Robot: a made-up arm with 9 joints. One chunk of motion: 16 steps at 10 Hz.
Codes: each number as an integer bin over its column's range. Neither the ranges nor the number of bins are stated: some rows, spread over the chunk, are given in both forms.
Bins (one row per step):
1: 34 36 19 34 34 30
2: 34 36 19 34 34 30
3: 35 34 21 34 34 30
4: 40 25 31 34 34 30
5: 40 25 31 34 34 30
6: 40 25 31 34 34 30
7: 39 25 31 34 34 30
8: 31 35 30 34 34 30
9: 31 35 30 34 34 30
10: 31 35 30 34 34 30
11: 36 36 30 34 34 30
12: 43 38 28 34 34 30
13: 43 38 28 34 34 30
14: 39 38 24 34 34 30
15: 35 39 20 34 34 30
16: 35 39 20 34 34 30
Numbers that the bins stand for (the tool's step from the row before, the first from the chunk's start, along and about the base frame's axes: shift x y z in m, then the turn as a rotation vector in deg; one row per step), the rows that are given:
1: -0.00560 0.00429 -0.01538 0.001 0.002 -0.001
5: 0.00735 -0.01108 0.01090 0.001 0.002 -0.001
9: -0.01208 0.00289 0.00871 0.001 0.002 -0.001
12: 0.01383 0.00708 0.00433 0.001 0.002 -0.001
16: -0.00344 0.00848 -0.01319 0.001 0.002 -0.001
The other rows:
2: -0.00560 0.00429 -0.01538 0.001 0.002 -0.001
3: -0.00344 0.00149 -0.01100 0.001 0.002 -0.001
4: 0.00735 -0.01108 0.01090 0.001 0.002 -0.001
6: 0.00735 -0.01108 0.01090 0.001 0.002 -0.001
7: 0.00519 -0.01108 0.01090 0.001 0.002 -0.001
8: -0.01208 0.00289 0.00871 0.001 0.002 -0.001
10: -0.01208 0.00289 0.00871 0.001 0.002 -0.001
11: -0.00129 0.00429 0.00871 0.001 0.002 -0.001
13: 0.01383 0.00708 0.00433 0.001 0.002 -0.001
14: 0.00519 0.00708 -0.00443 0.001 0.002 -0.001
15: -0.00344 0.00848 -0.01319 0.001 0.002 -0.001

